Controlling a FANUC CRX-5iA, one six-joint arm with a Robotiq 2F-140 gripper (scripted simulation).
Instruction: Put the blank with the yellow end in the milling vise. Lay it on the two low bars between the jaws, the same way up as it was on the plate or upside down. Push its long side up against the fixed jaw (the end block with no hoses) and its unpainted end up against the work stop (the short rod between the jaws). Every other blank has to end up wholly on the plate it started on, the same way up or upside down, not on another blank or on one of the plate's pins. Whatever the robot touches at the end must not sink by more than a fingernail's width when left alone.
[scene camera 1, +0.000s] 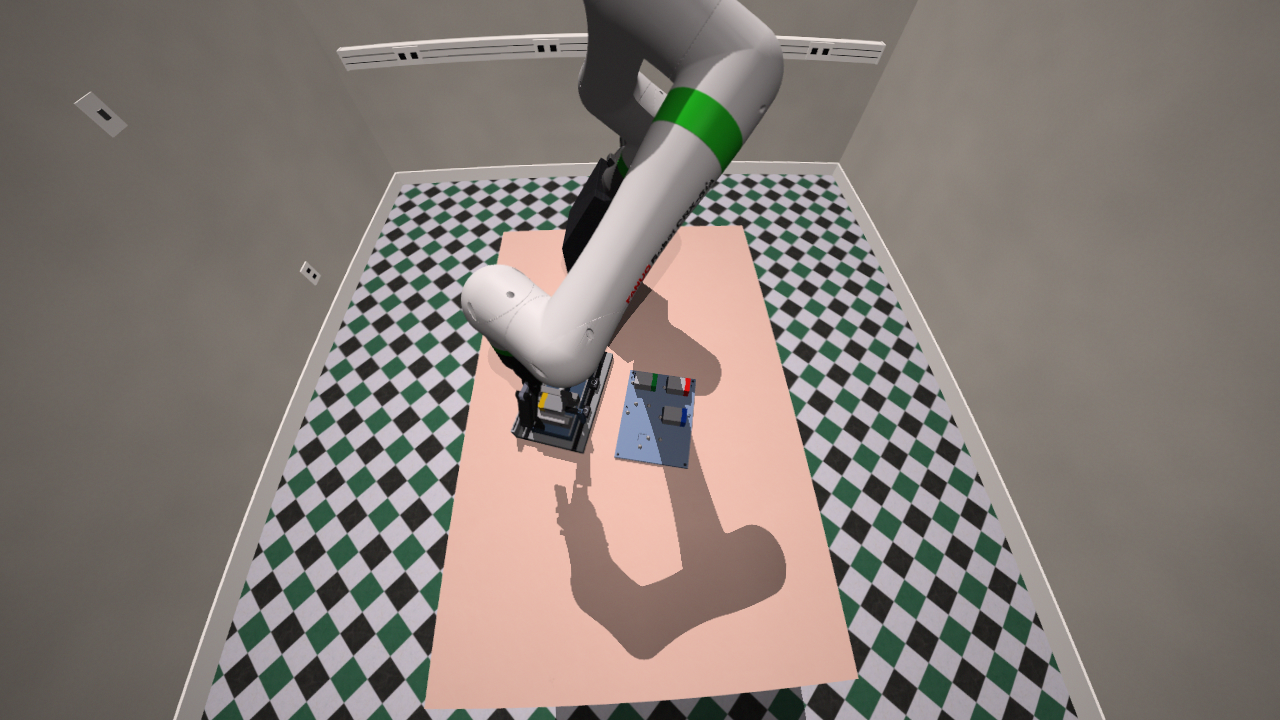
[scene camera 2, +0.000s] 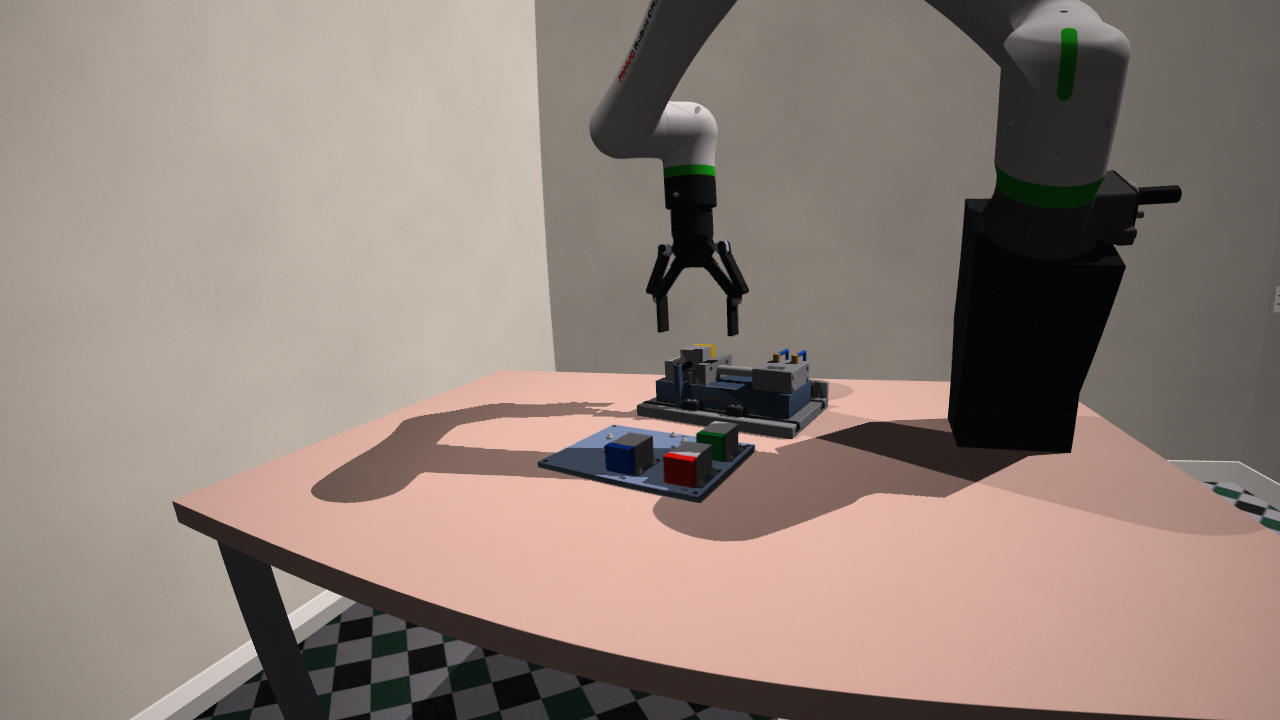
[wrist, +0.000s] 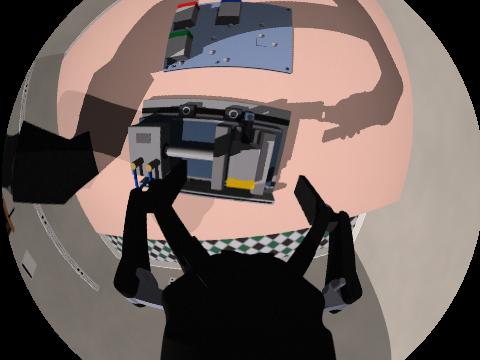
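Note:
You'd see my gripper (scene camera 2: 696, 333) in this scene, and scene camera 1 has the gripper (scene camera 1: 549, 397) too, and so does the wrist view, with the gripper (wrist: 243, 177). Then there's a green-ended blank (scene camera 2: 723, 437), a red-ended blank (scene camera 2: 685, 465) and a blue-ended blank (scene camera 2: 624, 455).

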